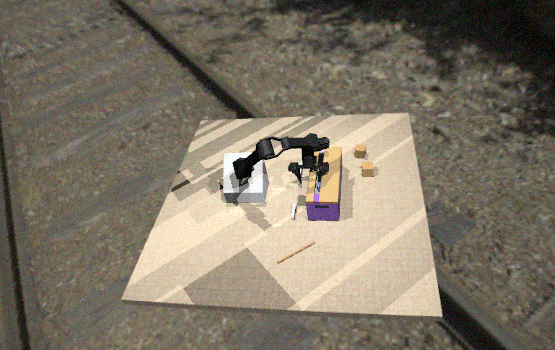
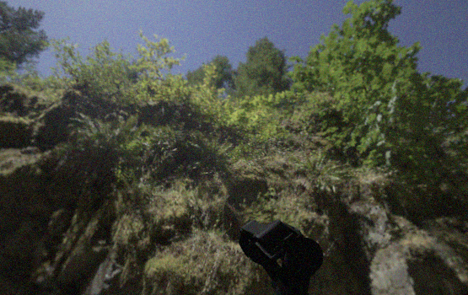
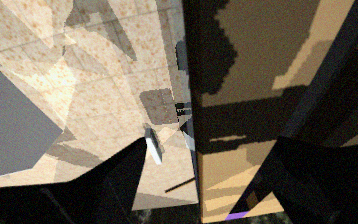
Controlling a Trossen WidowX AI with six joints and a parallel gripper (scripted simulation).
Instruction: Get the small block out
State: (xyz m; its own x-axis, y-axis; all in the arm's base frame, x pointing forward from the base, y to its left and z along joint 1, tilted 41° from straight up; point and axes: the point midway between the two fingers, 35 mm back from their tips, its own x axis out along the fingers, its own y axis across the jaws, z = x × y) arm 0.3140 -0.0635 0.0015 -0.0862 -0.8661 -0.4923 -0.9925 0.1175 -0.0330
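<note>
Right now the box is 40 mm ahead of my gripper tip, 30 mm to the left of it and 30 mm below it. Also, from my gripper tip: thin wooden stick (70 mm behind, 340 mm to the right, 80 mm below).
</note>
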